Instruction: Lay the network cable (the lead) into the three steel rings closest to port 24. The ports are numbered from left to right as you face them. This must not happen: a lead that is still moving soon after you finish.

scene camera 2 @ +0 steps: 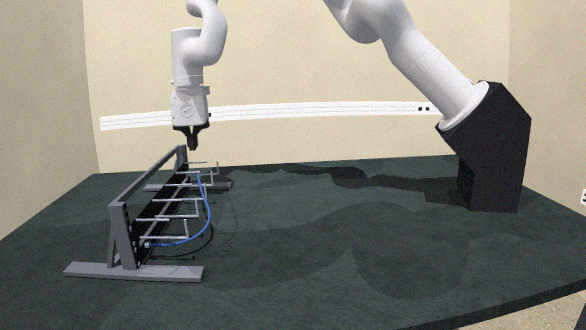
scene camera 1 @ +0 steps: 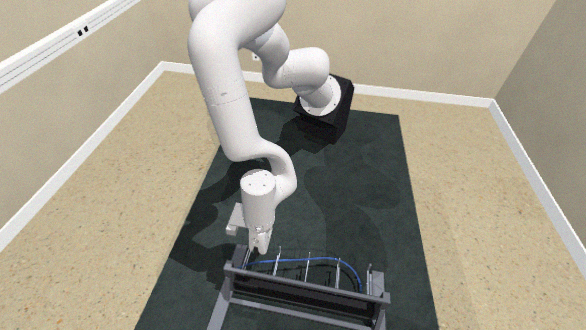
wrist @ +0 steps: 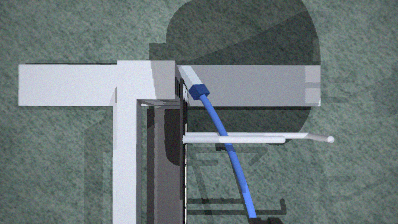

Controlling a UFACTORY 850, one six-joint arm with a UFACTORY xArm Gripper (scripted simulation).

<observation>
In view: my gripper [scene camera 2: 193, 149] and a grey patch-panel rack [wrist: 130, 84].
</observation>
